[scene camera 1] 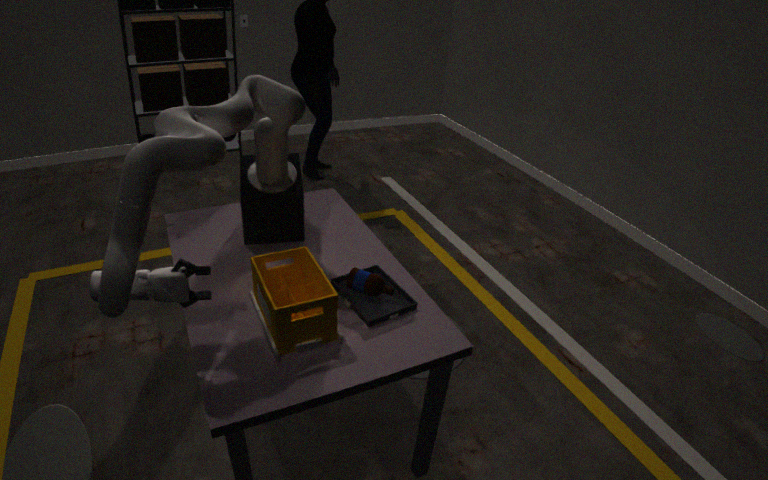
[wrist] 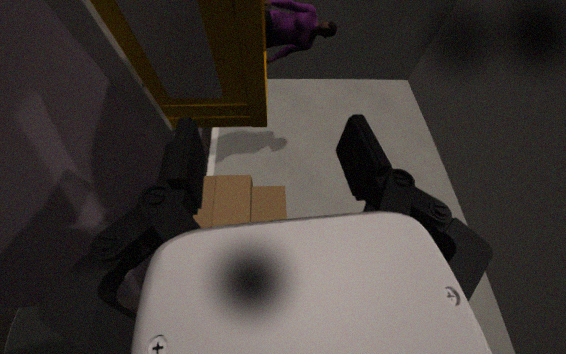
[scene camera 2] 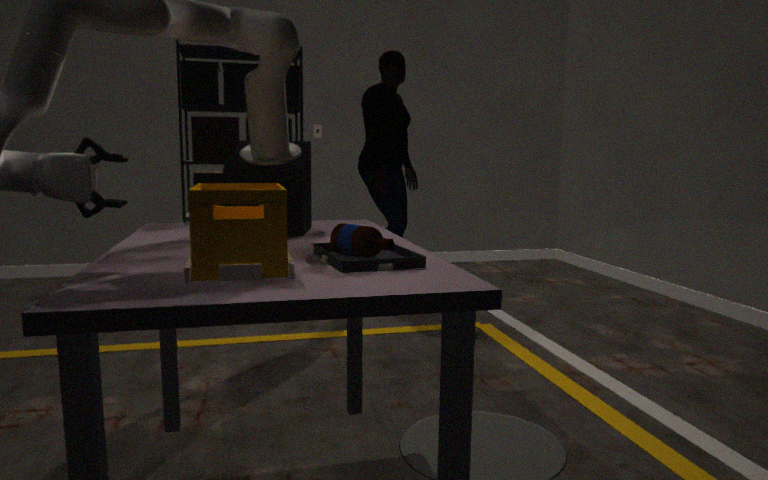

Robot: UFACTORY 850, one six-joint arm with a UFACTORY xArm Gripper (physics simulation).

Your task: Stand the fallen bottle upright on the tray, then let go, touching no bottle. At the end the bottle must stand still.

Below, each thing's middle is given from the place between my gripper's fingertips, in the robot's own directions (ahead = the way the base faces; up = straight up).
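There is the brown bottle point(scene camera 2: 364, 241), and my hand is 140 mm above it. My hand is also 40 mm short of the bottle, and 510 mm to the right of it.
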